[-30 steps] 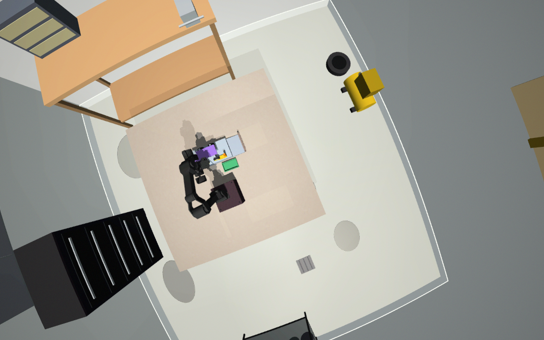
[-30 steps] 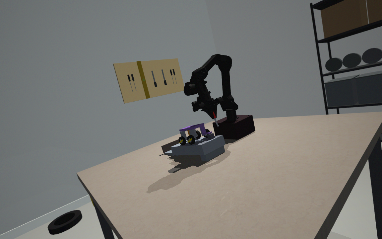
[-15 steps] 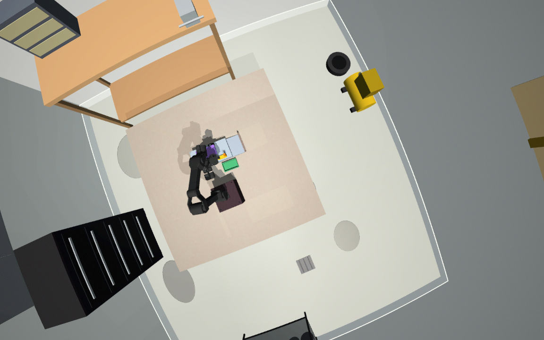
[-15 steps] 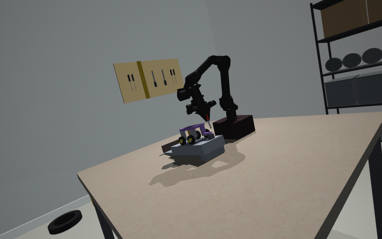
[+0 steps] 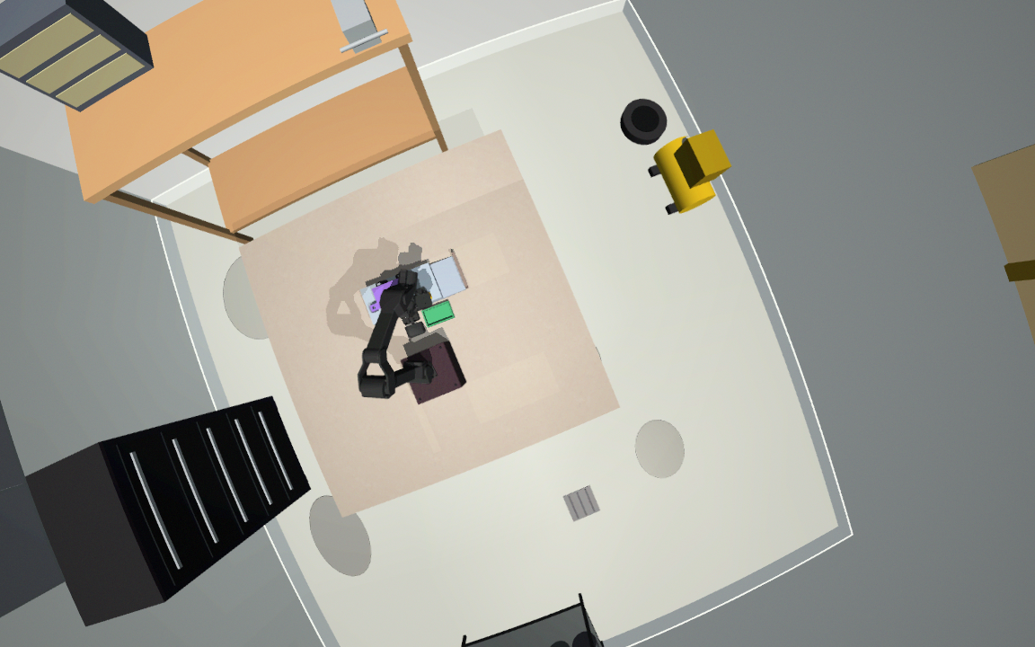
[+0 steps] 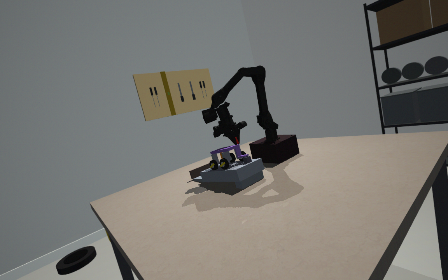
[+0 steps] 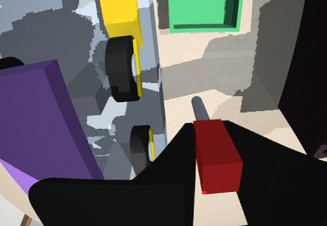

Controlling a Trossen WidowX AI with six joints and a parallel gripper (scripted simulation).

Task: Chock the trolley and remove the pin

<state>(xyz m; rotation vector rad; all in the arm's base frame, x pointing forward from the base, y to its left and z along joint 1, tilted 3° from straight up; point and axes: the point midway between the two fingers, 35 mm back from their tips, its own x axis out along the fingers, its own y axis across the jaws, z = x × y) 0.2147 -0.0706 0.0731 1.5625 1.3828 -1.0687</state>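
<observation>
My gripper tip is now 30 mm past the green tray, 70 mm to the left of it and 150 mm above it. Also, from my gripper tip: purple trolley: 110 mm ahead, 20 mm to the left, 30 mm below; yellow chock: 40 mm ahead, 60 mm to the right, 60 mm below; red-headed stop pin: right at my gripper tip.
</observation>
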